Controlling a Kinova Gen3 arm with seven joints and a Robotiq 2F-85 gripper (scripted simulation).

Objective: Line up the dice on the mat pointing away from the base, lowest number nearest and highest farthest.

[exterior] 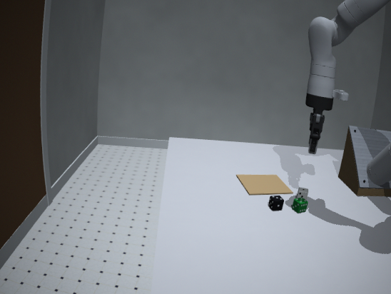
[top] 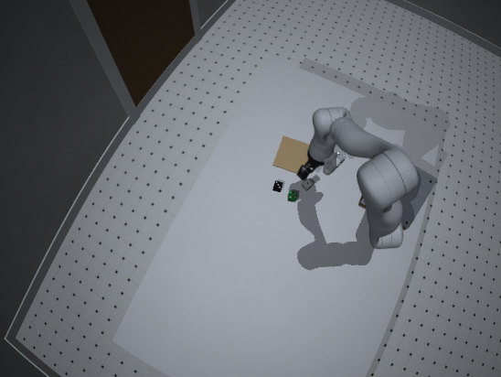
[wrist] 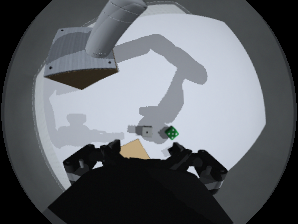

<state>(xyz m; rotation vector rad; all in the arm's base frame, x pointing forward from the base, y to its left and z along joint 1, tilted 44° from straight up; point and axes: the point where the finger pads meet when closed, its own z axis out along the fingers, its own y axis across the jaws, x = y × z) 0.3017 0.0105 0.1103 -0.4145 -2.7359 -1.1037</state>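
Right now my hand is 140 mm above the white die. From my hand the other things lie so: black die: 90 mm ahead, 60 mm to the left, 140 mm below; then green die: 30 mm ahead, 70 mm to the left, 140 mm below; then tan mat: 100 mm ahead, 90 mm to the right, 150 mm below.
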